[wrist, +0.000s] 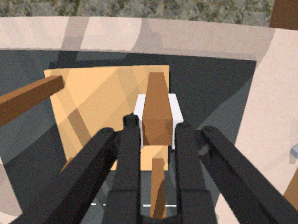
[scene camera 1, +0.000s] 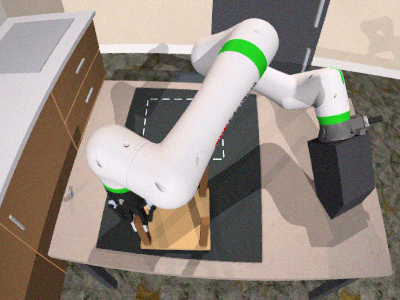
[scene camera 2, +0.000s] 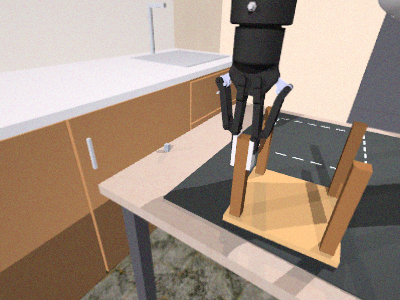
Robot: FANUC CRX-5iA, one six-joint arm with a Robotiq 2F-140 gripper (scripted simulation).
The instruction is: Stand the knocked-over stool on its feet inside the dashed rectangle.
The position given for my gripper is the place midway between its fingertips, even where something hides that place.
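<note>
Dark mat (scene camera 2: 206, 192), (wrist: 212, 91), (scene camera 1: 234, 183). Wooden stool (scene camera 2: 295, 213), (wrist: 92, 98), (scene camera 1: 185, 228). My gripper (scene camera 2: 242, 164), (wrist: 156, 105).
</note>
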